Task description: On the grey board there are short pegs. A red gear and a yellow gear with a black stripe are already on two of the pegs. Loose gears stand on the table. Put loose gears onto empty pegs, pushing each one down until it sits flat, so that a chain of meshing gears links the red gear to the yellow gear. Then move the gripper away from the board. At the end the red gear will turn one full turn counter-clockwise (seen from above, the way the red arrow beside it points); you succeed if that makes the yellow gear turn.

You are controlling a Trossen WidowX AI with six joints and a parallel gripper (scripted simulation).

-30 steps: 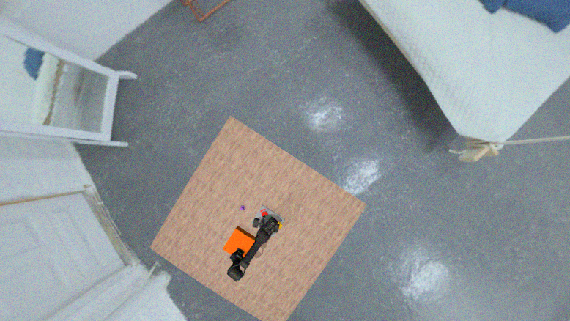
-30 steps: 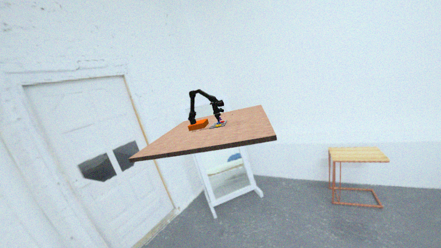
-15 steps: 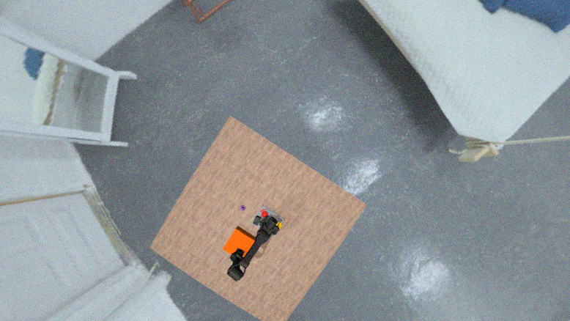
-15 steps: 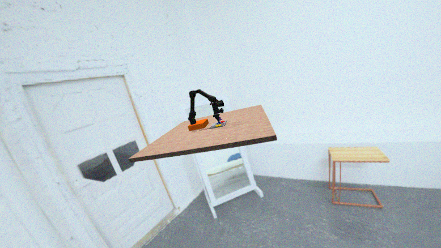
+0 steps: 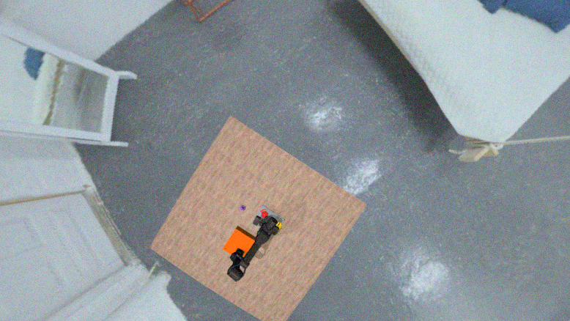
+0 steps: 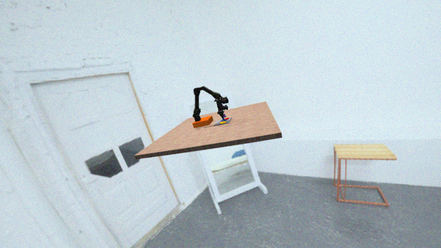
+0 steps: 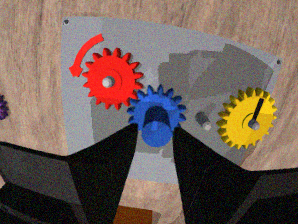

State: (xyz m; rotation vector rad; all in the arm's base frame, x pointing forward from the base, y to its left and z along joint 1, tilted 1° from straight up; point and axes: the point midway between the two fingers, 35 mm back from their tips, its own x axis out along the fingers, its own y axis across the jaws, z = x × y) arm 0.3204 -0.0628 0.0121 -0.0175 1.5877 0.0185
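Now: gripper tip 2 cm above the blue gear. The rest, counted from my gripper tip: yellow gear 1 cm ahead, 9 cm to the right, 2 cm below; purple gear 2 cm behind, 22 cm to the left, 2 cm below; red arrow 5 cm ahead, 7 cm to the left, 3 cm below.
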